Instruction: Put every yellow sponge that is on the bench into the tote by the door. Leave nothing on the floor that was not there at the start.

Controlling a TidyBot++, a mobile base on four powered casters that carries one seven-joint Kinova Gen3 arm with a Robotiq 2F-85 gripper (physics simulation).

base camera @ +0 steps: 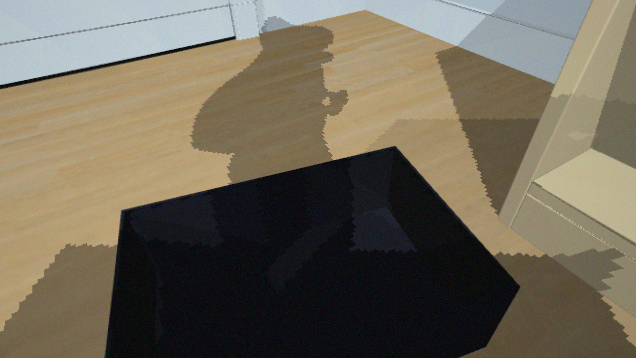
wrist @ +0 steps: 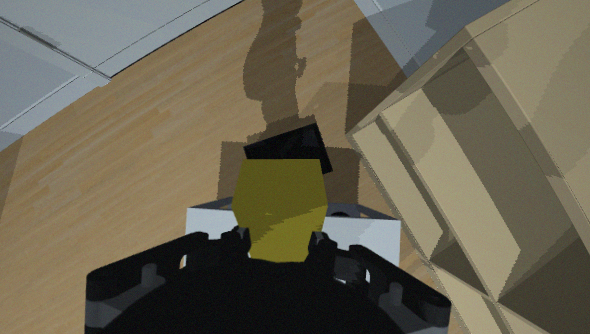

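Note:
A black open tote (base camera: 310,280) (wrist: 287,144) stands on the floor, close in front of the base. In the base camera view I see into it and no sponge shows inside, though its near part is dark and cut off by the frame edge. In the wrist view my gripper (wrist: 281,234) is shut on a yellow sponge (wrist: 280,195), held between the two fingertips. The sponge is above the front of the white base and hides the near part of the tote. The bench does not show in either view.
A beige shelf unit (base camera: 545,145) (wrist: 480,175) stands to the right of the tote. The white top of my base (wrist: 210,220) shows below the sponge. Pale walls (base camera: 125,30) (wrist: 125,30) stand behind the wooden floor (base camera: 100,150) (wrist: 125,150). Shadows of the robot fall across the floor and tote.

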